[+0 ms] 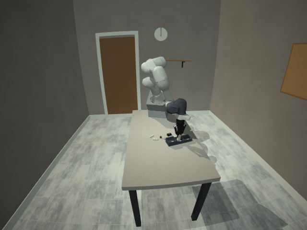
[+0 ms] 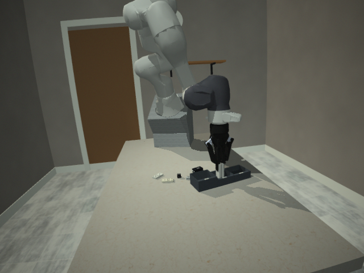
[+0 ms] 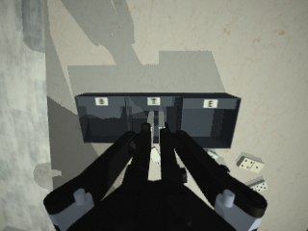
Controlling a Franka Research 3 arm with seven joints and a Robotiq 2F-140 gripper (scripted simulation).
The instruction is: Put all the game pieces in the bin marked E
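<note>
My gripper is now 30 mm above the dark three-part bin. Also, from my hand: black die: 170 mm to the right, 80 mm behind, 40 mm below; then black box: 110 mm behind, 90 mm to the right, 40 mm below; then white usb stick: 90 mm behind, 50 mm below, 20 mm to the right.
</note>
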